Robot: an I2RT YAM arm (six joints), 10 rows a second.
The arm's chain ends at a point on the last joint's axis. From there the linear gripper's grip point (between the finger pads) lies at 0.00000 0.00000 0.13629 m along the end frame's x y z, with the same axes.
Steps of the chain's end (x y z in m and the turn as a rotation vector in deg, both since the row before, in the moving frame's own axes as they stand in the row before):
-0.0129, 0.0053, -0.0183, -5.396, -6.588, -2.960
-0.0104, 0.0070, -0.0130, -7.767, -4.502, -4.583
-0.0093, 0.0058, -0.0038, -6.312, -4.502, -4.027
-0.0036, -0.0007, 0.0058, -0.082, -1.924, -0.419
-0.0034, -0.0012, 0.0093, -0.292, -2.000, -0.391
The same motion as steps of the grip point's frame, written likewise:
-0.0282, 0.0185, -0.0198, -5.396, -6.588, -2.960
-0.0203, 0.0258, -0.0147, -7.767, -4.502, -4.583
-0.0194, 0.0211, -0.0050, -6.312, -4.502, -4.027
-0.0082, -0.0005, 0.0057, -0.082, -1.924, -0.419
-0.0082, -0.0005, 0.0092, -0.292, -2.000, -0.391

